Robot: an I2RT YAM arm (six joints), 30 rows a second.
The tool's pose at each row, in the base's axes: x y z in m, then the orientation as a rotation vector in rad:
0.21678 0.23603 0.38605 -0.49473 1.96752 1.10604
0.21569 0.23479 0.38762 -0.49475 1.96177 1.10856
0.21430 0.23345 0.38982 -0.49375 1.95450 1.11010
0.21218 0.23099 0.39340 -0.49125 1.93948 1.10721
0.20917 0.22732 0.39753 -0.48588 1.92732 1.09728
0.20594 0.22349 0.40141 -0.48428 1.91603 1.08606
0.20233 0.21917 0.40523 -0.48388 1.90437 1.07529
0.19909 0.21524 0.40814 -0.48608 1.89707 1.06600
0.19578 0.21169 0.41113 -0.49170 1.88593 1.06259
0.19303 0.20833 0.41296 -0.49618 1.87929 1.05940
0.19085 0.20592 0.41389 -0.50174 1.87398 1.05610
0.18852 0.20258 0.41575 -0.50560 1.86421 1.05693
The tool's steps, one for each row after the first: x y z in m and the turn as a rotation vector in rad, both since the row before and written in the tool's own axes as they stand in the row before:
-0.00067 0.00087 -0.00200 -0.00302 -0.00435 -0.00130
-0.00101 0.00135 -0.00239 -0.00234 -0.00619 -0.00186
-0.00177 0.00196 -0.00405 -0.00054 -0.01372 -0.00652
-0.00184 0.00218 -0.00561 0.00596 -0.01360 -0.00715
-0.00162 0.00207 -0.00577 0.00567 -0.01126 -0.00947
-0.00148 0.00198 -0.00634 0.00484 -0.01093 -0.01007
-0.00098 0.00145 -0.00560 0.00384 -0.00596 -0.00893
-0.00102 0.00172 -0.00534 -0.00237 -0.00689 -0.00948
-0.00037 0.00089 -0.00461 -0.00107 -0.00368 -0.00686
0.00015 0.00060 -0.00332 -0.00113 -0.00208 -0.00694
-0.00065 0.00063 -0.00438 -0.00428 -0.00614 -0.00580

